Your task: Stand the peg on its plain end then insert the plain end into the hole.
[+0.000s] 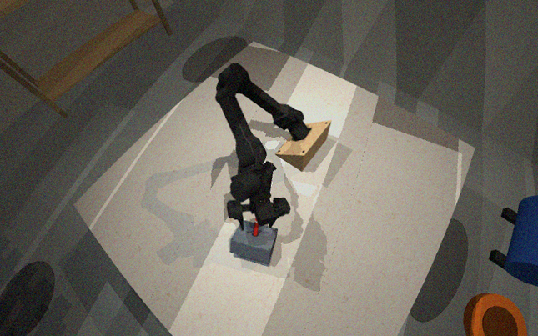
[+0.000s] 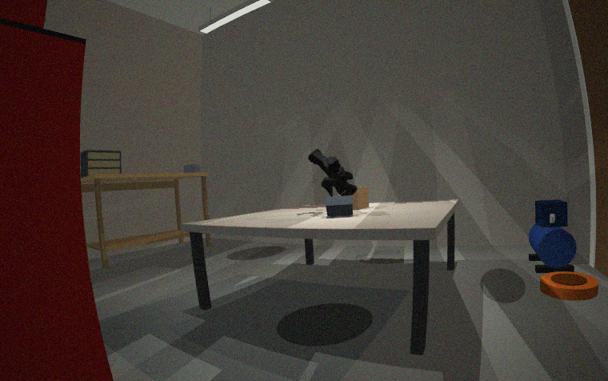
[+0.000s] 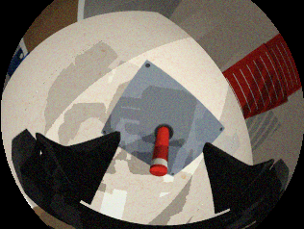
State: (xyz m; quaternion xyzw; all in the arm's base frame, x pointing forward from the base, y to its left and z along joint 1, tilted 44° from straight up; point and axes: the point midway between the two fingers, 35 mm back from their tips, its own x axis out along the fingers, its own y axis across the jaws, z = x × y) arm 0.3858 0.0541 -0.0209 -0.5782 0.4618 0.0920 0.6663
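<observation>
My gripper tip is now 1 cm to the left of the red peg and 1 cm past it. Round my gripper tip: sloped grey panel (4 cm below, 3 cm ahead, 1 cm to the left).
</observation>
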